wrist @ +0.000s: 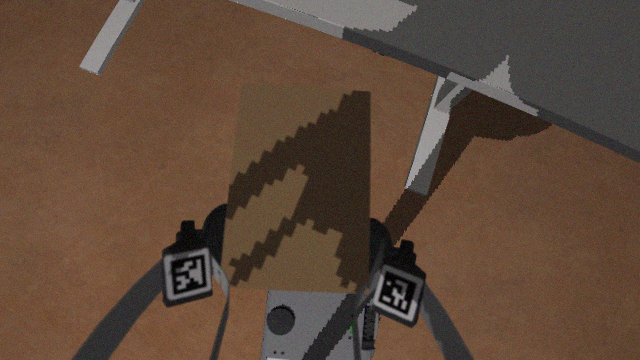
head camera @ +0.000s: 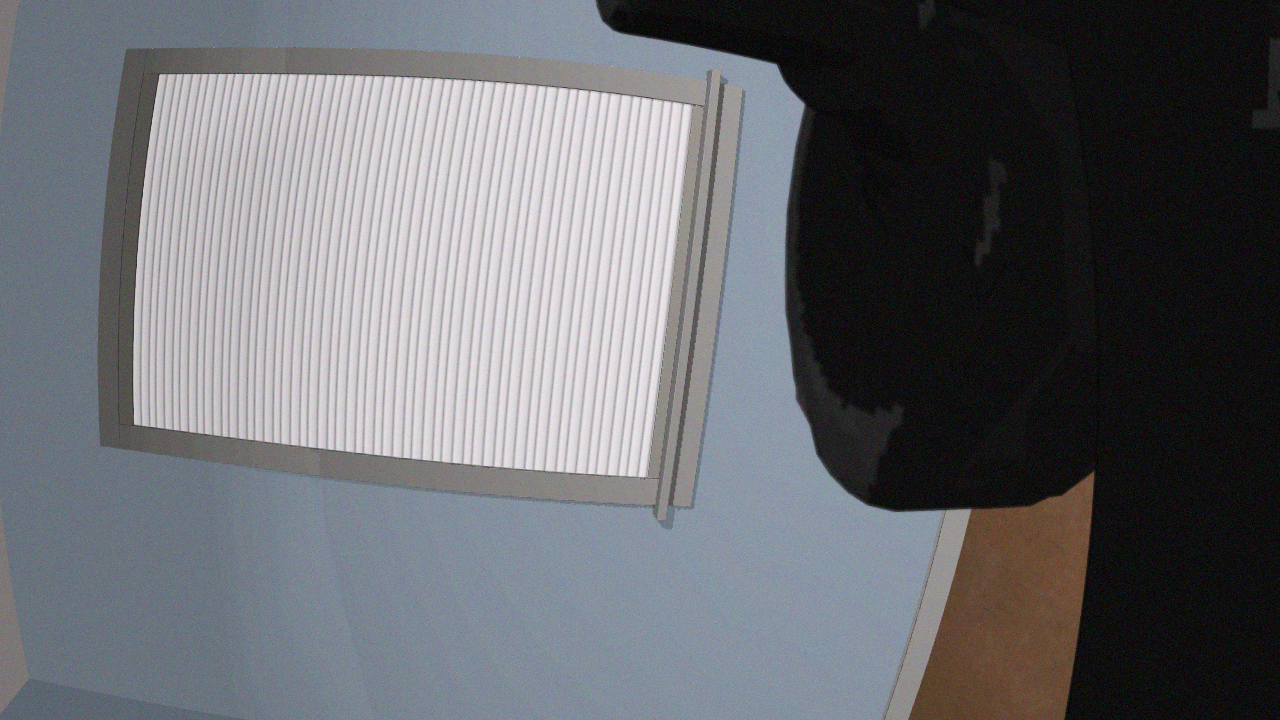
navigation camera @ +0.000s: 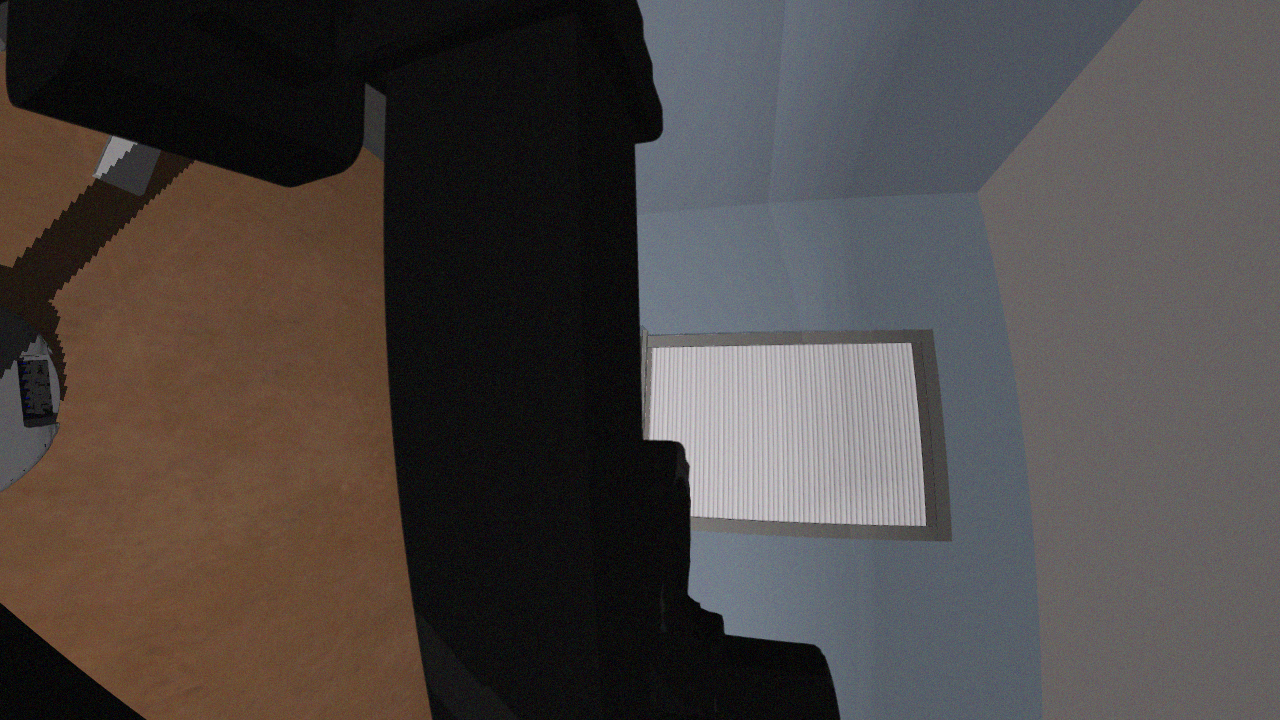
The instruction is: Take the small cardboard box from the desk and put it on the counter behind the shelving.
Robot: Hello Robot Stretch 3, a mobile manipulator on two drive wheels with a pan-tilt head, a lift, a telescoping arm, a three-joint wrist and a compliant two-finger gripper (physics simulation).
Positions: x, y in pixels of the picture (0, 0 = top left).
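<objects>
The wrist view shows a small cardboard box (298, 212). In the head camera view the box is out of frame; in the navigation camera view the box is out of frame too. On a desk, (navigation camera: 125, 164) and (wrist: 418, 177) are the same spot.
</objects>
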